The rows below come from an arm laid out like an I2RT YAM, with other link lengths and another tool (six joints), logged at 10 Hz.
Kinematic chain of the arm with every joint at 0, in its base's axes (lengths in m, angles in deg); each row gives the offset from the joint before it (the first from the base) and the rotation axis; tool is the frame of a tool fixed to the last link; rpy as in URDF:
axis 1: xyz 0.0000 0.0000 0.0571 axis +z
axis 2: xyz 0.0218 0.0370 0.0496 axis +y
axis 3: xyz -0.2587 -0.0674 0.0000 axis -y
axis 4: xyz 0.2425 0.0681 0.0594 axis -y
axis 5: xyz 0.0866 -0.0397 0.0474 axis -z
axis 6: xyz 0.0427 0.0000 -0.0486 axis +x
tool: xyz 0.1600 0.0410 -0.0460 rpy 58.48 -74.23 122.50
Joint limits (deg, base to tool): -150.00..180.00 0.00..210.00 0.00..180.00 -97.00..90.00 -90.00..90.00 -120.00..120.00
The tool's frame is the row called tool.
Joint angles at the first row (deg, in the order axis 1, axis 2, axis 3, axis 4, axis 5, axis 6):
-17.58 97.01 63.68 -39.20 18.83 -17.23
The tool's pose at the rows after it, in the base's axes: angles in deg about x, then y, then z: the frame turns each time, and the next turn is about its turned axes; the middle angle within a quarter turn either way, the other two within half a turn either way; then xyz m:
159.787 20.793 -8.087 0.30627 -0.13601 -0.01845
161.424 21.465 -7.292 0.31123 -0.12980 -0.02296
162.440 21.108 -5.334 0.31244 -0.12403 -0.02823
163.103 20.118 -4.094 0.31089 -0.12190 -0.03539
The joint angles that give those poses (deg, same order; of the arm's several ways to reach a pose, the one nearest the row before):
-18.35 98.43 63.61 -35.94 15.68 -17.74
-18.37 99.20 63.64 -35.27 13.85 -16.58
-18.37 100.07 63.64 -35.26 12.82 -14.22
-18.61 101.34 63.62 -35.20 12.36 -12.82

